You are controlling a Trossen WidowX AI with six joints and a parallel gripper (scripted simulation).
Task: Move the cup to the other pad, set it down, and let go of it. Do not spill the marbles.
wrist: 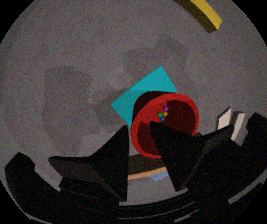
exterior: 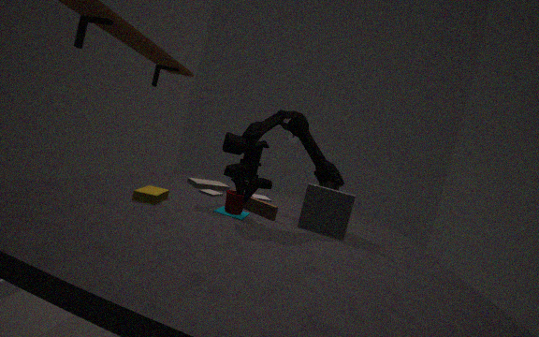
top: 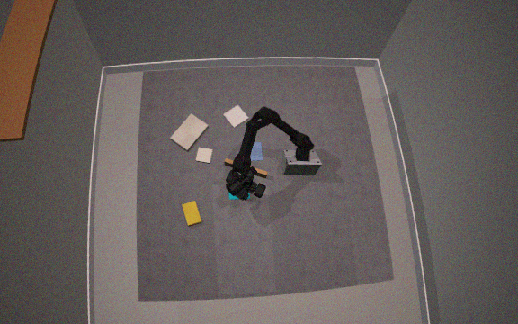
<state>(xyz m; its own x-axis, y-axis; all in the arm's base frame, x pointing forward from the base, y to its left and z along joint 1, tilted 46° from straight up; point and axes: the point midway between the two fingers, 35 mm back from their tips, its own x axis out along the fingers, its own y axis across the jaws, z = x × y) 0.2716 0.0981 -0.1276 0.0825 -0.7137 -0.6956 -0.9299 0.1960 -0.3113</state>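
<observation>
The red cup is 30 mm ahead of my gripper tip, 10 mm to the right of it and 10 mm below it. Round my gripper tip: wooden bar: 120 mm to the right, 30 mm below; then cyan pad: 60 mm below, 30 mm ahead, 10 mm to the right; then light blue pad: 220 mm to the right, 60 mm below, 20 mm behind.
</observation>
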